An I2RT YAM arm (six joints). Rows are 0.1 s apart.
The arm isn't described. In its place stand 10 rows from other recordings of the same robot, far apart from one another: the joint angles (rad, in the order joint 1, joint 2, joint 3, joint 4, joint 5, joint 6), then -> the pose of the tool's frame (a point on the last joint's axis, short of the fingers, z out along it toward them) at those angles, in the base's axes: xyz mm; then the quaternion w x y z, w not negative.
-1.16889 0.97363 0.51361 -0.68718 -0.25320 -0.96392 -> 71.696, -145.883, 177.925, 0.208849, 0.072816, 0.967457, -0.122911
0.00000 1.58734 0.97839 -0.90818 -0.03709 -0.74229 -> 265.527, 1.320, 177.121, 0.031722, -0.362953, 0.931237, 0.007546
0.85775 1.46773 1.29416 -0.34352 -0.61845 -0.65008 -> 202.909, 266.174, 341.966, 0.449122, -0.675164, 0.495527, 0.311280
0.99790 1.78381 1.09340 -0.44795 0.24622 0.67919 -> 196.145, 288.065, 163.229, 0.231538, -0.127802, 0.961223, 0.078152
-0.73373 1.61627 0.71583 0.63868 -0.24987 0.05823 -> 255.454, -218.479, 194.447, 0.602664, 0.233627, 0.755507, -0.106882
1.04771 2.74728 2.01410 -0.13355 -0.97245 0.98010 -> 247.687, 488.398, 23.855, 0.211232, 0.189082, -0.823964, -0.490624
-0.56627 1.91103 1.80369 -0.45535 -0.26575 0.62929 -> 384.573, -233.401, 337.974, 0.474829, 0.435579, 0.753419, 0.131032
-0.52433 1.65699 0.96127 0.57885 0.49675 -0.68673 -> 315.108, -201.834, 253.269, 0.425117, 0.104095, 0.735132, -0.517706
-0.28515 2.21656 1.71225 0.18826 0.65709 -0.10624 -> 492.399, -167.001, 226.727, 0.494223, 0.257110, 0.746285, -0.364275
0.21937 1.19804 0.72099 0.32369 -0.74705 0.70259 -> 256.308, 81.930, 284.885, 0.419498, -0.061476, 0.743142, 0.517670
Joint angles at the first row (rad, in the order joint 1, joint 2, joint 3, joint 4, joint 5, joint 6):
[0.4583, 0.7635, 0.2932, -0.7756, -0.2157, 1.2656]
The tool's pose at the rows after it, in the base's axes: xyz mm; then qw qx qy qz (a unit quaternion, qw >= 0):
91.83, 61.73, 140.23, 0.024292, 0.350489, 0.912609, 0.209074
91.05, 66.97, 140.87, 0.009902, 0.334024, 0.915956, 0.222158
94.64, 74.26, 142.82, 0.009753, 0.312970, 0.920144, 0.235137
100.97, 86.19, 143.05, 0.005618, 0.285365, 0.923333, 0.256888
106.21, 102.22, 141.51, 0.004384, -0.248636, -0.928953, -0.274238
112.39, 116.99, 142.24, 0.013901, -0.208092, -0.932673, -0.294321
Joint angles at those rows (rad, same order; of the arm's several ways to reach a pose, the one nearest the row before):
[0.5206, 0.7353, 0.3006, -0.7724, -0.2232, 1.2951]
[0.5545, 0.7459, 0.3030, -0.7551, -0.2554, 1.3023]
[0.5872, 0.7785, 0.3137, -0.7080, -0.2668, 1.2970]
[0.6291, 0.8423, 0.3231, -0.6158, -0.2928, 1.2939]
[0.6907, 0.9294, 0.3367, -0.5144, -0.3181, 1.2894]
[0.7286, 1.0104, 0.3618, -0.4315, -0.3572, 1.2580]

